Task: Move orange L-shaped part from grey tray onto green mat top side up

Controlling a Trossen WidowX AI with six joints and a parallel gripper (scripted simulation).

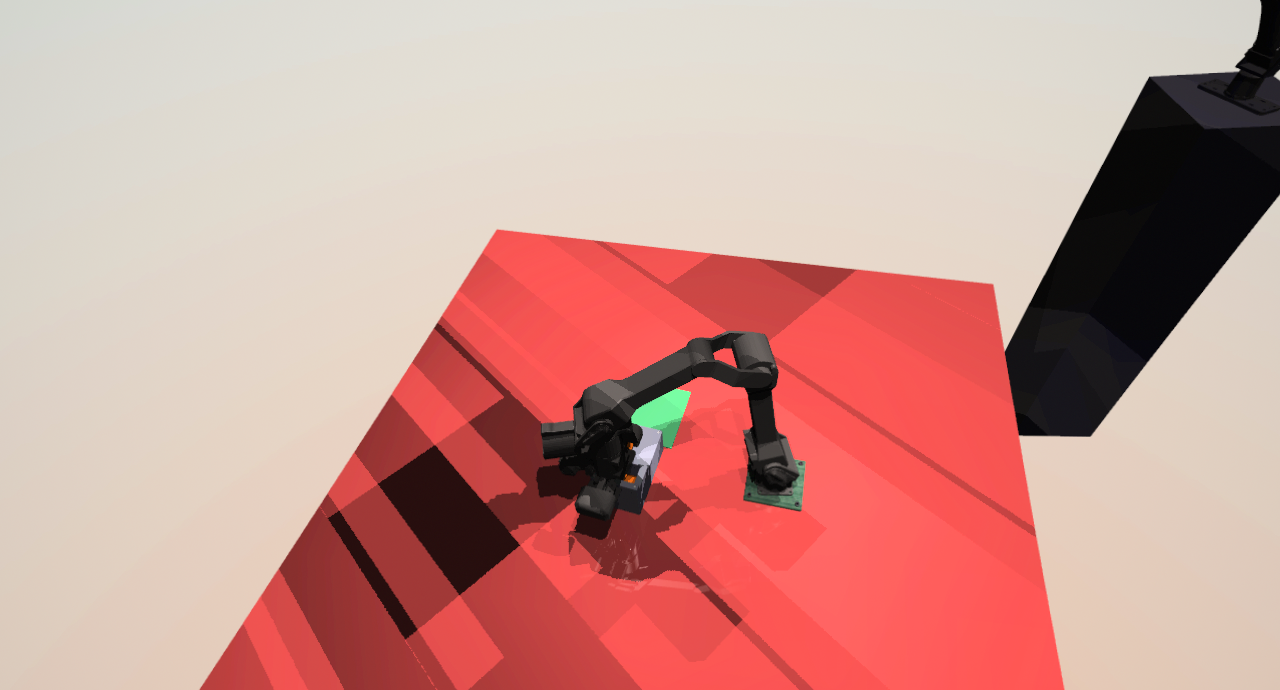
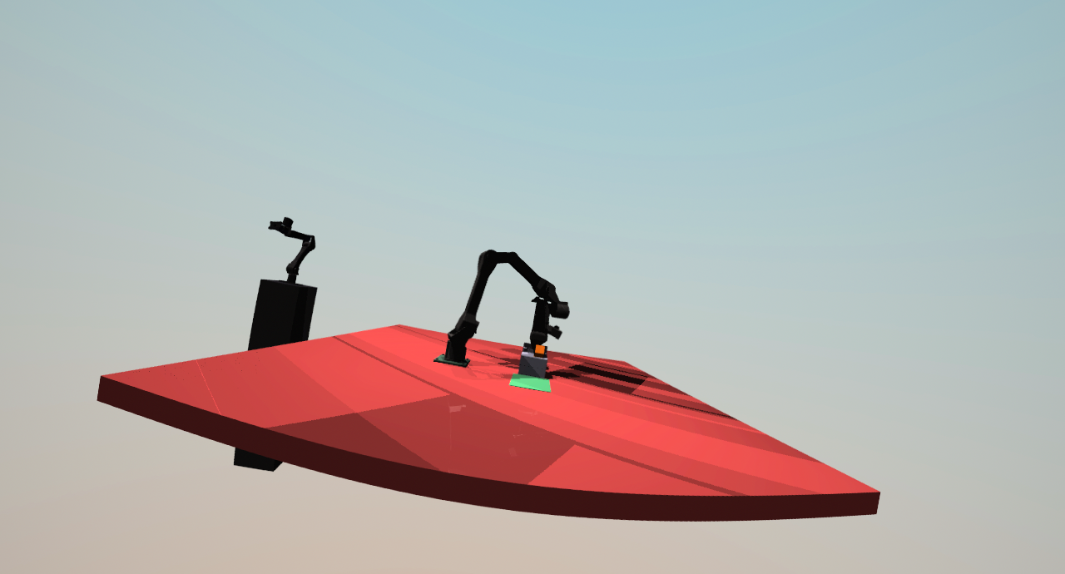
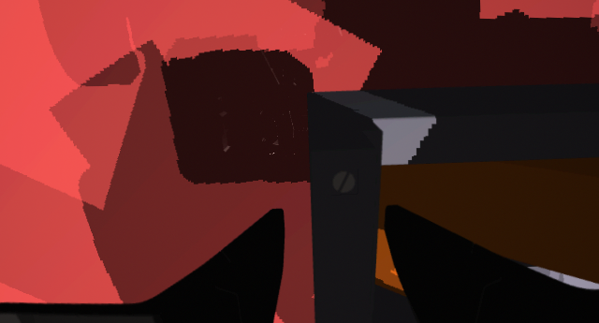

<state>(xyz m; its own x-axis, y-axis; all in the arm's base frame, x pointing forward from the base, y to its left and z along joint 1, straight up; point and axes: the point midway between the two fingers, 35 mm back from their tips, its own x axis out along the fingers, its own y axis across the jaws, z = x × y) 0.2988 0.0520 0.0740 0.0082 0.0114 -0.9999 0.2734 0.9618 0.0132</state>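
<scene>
The orange L-shaped part lies 2 cm behind my gripper tip, 5 cm to the right of it and 1 cm above it. The rest, counted from my gripper tip: green mat 6 cm behind, 21 cm to the right, 6 cm below.
</scene>
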